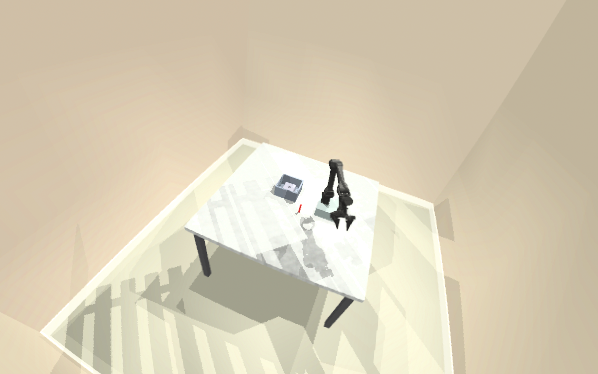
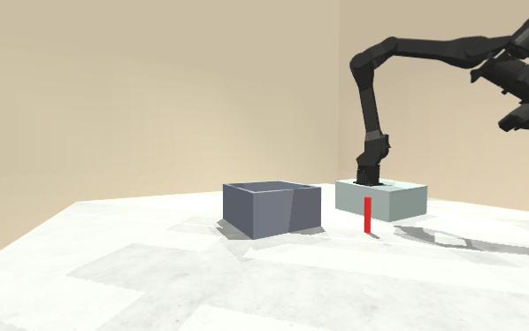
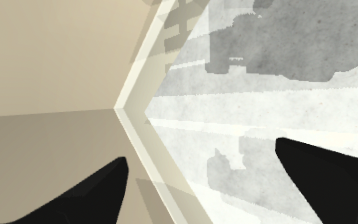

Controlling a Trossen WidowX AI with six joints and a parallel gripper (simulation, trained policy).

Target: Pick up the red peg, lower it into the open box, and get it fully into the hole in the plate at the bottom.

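The red peg lies 340 mm ahead of my gripper tip, 250 mm to the right of it and 200 mm below it. From my gripper tip the other things lie so: grey box (500 mm ahead, 420 mm to the right, 220 mm below); then plate (500 mm ahead, 420 mm to the right, 200 mm below).
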